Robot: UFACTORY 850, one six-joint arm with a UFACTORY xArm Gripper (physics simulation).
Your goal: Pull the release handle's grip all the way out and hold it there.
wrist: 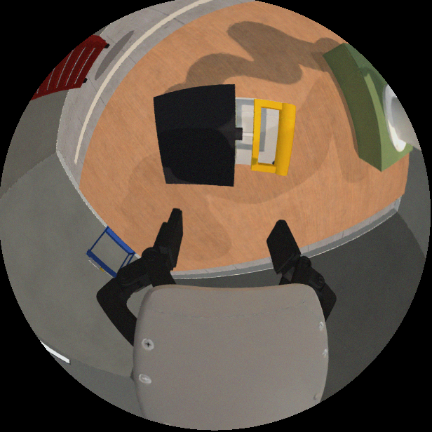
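Observation:
The release handle has a yellow frame with a thick yellow grip bar [286, 140] on its right side, above the middle of the wrist view. The frame stands at the right side of a black box [200, 137], with a light grey plate [244, 156] showing between them. A short black stub reaches from the box toward the frame. My gripper [229, 226] is open and empty, its fingers wide apart. It is apart from the handle, which shows beyond the fingertips. How high the fingers are above the table cannot be told.
The box stands on a wood-coloured table top [210, 230]. A green block [367, 110] with a white round part [397, 120] is at the right. A blue frame [95, 260] is at the lower left, by the table edge. A red slatted object [70, 67] is at the upper left, beyond a pale line.

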